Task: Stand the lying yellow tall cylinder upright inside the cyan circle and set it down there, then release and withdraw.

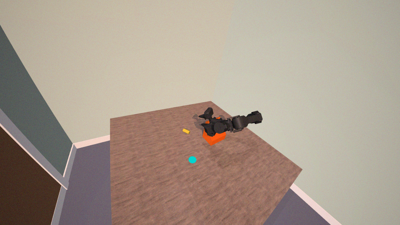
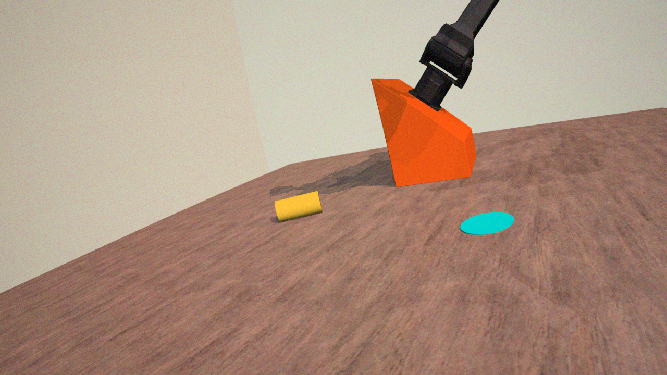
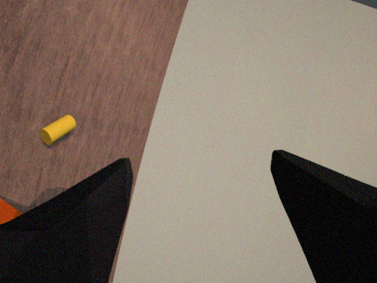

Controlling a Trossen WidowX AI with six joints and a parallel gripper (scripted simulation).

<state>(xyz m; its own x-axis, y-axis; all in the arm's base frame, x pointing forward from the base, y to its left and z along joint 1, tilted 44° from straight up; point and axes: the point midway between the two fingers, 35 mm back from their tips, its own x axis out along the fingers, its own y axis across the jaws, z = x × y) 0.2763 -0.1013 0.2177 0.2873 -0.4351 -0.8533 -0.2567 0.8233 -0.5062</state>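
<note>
My gripper tip is 320 mm above the yellow cylinder, 230 mm to the left of it and 70 mm past it. Round my gripper tip: cyan circle: 330 mm below, 50 mm to the left, 50 mm ahead.
</note>
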